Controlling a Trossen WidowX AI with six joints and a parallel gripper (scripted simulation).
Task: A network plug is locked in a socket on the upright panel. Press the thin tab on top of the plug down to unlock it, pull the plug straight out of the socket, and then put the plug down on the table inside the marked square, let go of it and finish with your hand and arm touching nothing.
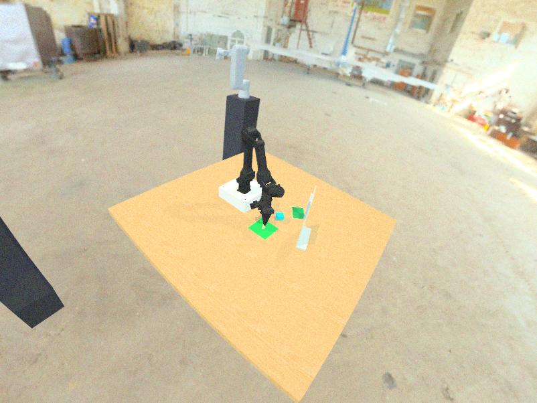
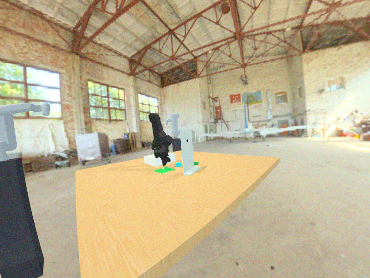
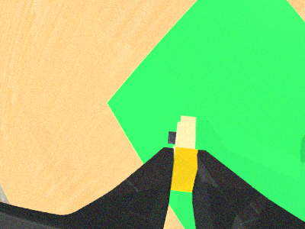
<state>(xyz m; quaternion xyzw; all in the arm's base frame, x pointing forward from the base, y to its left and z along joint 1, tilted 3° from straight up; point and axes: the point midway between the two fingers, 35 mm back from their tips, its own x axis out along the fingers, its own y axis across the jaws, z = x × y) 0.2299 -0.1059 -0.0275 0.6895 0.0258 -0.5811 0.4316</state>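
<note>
Right now my gripper tip is 1 cm to the right of the green marked square and 3 cm above it. Round my gripper tip: network plug (right at my gripper tip); then white upright panel (19 cm ahead, 9 cm to the left, 10 cm above).
</note>
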